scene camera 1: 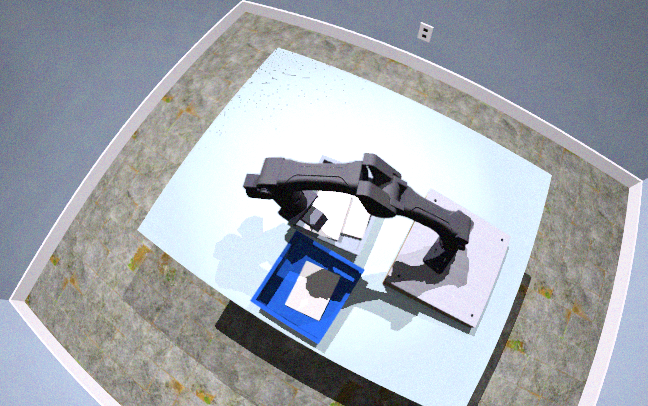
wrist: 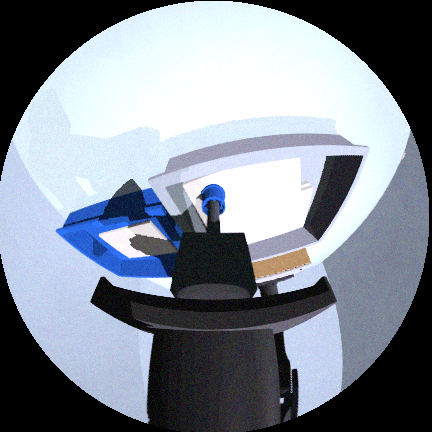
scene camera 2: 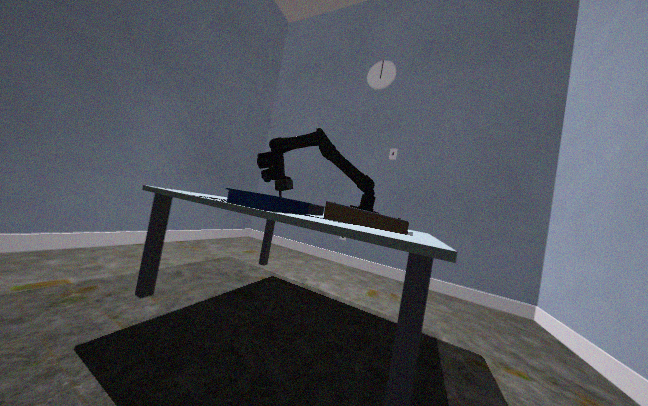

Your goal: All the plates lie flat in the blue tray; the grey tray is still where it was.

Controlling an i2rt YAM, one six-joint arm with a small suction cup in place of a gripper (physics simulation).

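Places are measured from the arm's base along level axes (x left, y back, z up), in metres.
Where they show: hand, tool point: (wrist: 213, 194); arm's base, link origin: (scene camera 1: 449, 241) (wrist: 266, 281) (scene camera 2: 365, 211).
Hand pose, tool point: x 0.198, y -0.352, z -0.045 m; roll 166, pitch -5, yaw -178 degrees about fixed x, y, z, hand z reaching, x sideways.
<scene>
Things, the pixels of their centre, and the offset from my tool point. Level surfaces: height alone.
- grey tray, body centre: (wrist: 275, 212) (scene camera 1: 339, 205) dy +0.025, dx -0.090, dz +0.011 m
- second white plate, body centre: (wrist: 271, 220) (scene camera 1: 351, 211) dy +0.061, dx -0.103, dz -0.003 m
- blue tray, body centre: (wrist: 130, 248) (scene camera 1: 307, 287) (scene camera 2: 271, 202) dy +0.112, dx +0.158, dz +0.011 m
- table, surface height: dz -0.015 m
My gripper, a small blue suction cup (wrist: 214, 194) (scene camera 2: 280, 193), is open, with no plate hanging from it. It is low over the grey tray (wrist: 250, 155) (scene camera 1: 356, 245), above the left part of a white plate (wrist: 265, 200) (scene camera 1: 336, 215); whether it touches is unclear. A second white plate (scene camera 1: 356, 220) lies beside that one in the grey tray, partly under the arm in scene camera 1. The blue tray (scene camera 1: 295, 327) (wrist: 107, 265) (scene camera 2: 255, 201) stands next to the grey tray. A white plate (scene camera 1: 302, 297) (wrist: 115, 242) lies in it, partly in shadow.
The arm is mounted on a pale board (scene camera 1: 480, 280) at the right of the table (scene camera 1: 240, 130). Its upper links arch over the grey tray. The blue tray is close to the table's front edge, and its raised wall stands close to the grey tray.
</scene>
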